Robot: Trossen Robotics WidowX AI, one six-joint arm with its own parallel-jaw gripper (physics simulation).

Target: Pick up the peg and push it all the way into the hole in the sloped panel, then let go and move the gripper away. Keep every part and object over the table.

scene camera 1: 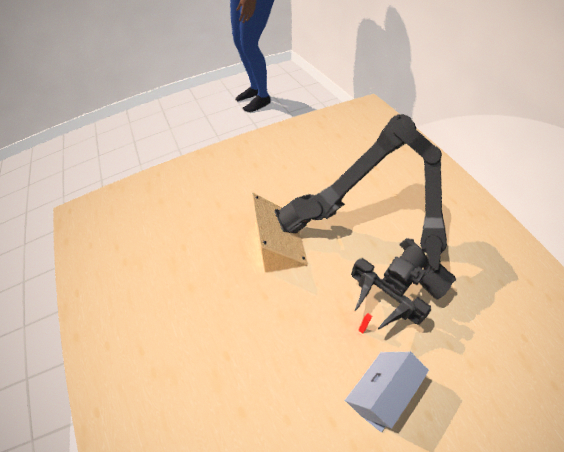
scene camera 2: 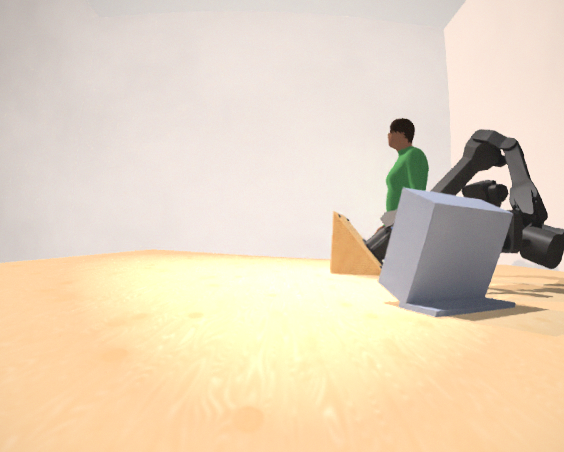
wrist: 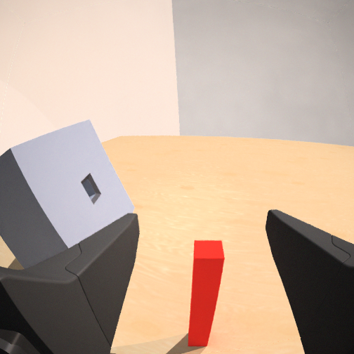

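Seen in the pictures: gripper, fingertip midpoint: (scene camera 1: pixel 366 319); arm's base at its link origin: (scene camera 1: pixel 285 221) (scene camera 2: pixel 372 252).
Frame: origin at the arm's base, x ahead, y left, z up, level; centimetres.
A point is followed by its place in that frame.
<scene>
The red peg (scene camera 1: pixel 365 323) @(x 32.3, y 5.1, z 1.5 cm) (wrist: pixel 205 300) appears to stand upright on the table, its lower end meeting its shadow. My gripper (scene camera 1: pixel 368 319) @(x 32.2, y 4.7, z 4.5 cm) (wrist: pixel 203 221) is open and holds nothing. In the wrist view the peg shows between the two spread fingers, apart from both. The blue-grey sloped panel (scene camera 1: pixel 365 392) @(x 44.8, y -2.0, z 3.2 cm) (scene camera 2: pixel 462 250) @(x 48.3, y 3.1, z 1.9 cm) (wrist: pixel 55 190) stands beyond the gripper, to the left in the wrist view. Its small rectangular hole (scene camera 1: pixel 376 377) @(x 43.2, y 1.5, z 2.2 cm) (wrist: pixel 91 188) shows no peg in it. In scene camera 2 the panel's block hides the peg and the fingers.
A wooden wedge (scene camera 1: pixel 282 250) @(x 9.3, y -4.6, z 2.9 cm) (scene camera 2: pixel 347 252) @(x 10.3, y -6.5, z 0.0 cm) stands on the table (scene camera 1: pixel 175 300) @(x 8.6, y -32.9, z -4.3 cm) (scene camera 2: pixel 200 375) @(x 71.2, y -17.6, z -4.3 cm), with the arm's base on its sloped face. The arm arches from there to the gripper. The panel's block has a thin foot plate (scene camera 2: pixel 450 306) @(x 50.6, y 1.3, z -3.7 cm). A person (scene camera 1: pixel 254 55) (scene camera 2: pixel 407 170) stands behind the table.
</scene>
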